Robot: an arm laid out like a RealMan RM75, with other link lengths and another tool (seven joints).
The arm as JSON. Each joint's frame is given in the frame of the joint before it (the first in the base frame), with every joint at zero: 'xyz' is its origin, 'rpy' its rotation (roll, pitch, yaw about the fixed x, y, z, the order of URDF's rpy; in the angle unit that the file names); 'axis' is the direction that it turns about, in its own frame. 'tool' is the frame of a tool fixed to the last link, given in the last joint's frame.
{
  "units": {
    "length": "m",
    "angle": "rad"
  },
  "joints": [
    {
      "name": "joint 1",
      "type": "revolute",
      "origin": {
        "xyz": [
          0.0,
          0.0,
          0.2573
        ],
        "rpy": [
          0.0,
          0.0,
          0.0
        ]
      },
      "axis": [
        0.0,
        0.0,
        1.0
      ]
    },
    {
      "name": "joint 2",
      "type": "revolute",
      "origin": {
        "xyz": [
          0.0,
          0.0,
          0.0
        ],
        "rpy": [
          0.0,
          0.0,
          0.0
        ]
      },
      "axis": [
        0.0,
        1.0,
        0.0
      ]
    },
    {
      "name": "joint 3",
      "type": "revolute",
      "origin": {
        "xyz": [
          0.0,
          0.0,
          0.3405
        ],
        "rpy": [
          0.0,
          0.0,
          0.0
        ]
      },
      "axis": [
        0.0,
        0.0,
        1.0
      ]
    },
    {
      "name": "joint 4",
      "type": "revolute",
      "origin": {
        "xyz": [
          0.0,
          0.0,
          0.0
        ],
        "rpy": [
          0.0,
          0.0,
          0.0
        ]
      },
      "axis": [
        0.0,
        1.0,
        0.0
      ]
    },
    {
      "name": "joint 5",
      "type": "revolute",
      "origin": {
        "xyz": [
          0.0,
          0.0,
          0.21
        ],
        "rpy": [
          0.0,
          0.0,
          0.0
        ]
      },
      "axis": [
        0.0,
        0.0,
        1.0
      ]
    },
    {
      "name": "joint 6",
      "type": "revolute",
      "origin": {
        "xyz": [
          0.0,
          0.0,
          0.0
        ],
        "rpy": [
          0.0,
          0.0,
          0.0
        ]
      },
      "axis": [
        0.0,
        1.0,
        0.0
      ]
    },
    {
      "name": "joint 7",
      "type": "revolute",
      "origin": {
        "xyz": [
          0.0,
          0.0,
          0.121
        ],
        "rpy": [
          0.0,
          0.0,
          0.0
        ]
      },
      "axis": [
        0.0,
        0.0,
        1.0
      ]
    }
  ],
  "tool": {
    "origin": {
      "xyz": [
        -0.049,
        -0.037,
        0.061
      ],
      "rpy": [
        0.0,
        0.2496,
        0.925
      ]
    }
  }
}
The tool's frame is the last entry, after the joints.
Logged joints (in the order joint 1, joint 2, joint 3, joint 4, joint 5, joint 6, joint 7), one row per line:
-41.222, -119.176, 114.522, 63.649, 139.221, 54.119, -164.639
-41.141, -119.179, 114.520, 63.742, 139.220, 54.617, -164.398
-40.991, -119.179, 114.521, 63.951, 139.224, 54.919, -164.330
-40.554, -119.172, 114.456, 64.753, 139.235, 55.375, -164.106
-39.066, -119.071, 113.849, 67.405, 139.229, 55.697, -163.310
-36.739, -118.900, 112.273, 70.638, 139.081, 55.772, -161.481
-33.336, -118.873, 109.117, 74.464, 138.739, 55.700, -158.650
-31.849, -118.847, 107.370, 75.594, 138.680, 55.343, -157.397
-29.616, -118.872, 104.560, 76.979, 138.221, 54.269, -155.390
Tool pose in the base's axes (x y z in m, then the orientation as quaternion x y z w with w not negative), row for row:
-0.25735, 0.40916, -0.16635, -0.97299, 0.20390, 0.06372, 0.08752
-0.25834, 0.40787, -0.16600, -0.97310, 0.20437, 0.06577, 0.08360
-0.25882, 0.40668, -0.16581, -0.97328, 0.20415, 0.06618, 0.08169
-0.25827, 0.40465, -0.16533, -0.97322, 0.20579, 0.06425, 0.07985
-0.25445, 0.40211, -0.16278, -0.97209, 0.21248, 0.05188, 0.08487
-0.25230, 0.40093, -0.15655, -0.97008, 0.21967, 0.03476, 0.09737
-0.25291, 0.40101, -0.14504, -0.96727, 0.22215, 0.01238, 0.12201
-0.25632, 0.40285, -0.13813, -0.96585, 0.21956, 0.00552, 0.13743
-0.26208, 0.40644, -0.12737, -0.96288, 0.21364, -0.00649, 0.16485
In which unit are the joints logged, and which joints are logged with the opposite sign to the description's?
The joints are logged in degrees. Opposite sign: none.
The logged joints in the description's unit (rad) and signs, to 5 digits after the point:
-0.71946, -2.08001, 1.99879, 1.11088, 2.42986, 0.94455, -2.87349
-0.71805, -2.08007, 1.99875, 1.11251, 2.42985, 0.95325, -2.86929
-0.71543, -2.08007, 1.99877, 1.11616, 2.42992, 0.95852, -2.86810
-0.70780, -2.07994, 1.99763, 1.13015, 2.43011, 0.96648, -2.86419
-0.68183, -2.07818, 1.98704, 1.17644, 2.43000, 0.97210, -2.85030
-0.64122, -2.07520, 1.95953, 1.23287, 2.42742, 0.97341, -2.81838
-0.58182, -2.07473, 1.90445, 1.29964, 2.42145, 0.97215, -2.76896
-0.55587, -2.07427, 1.87396, 1.31936, 2.42042, 0.96592, -2.74710
-0.51690, -2.07471, 1.82492, 1.34354, 2.41241, 0.94717, -2.71207

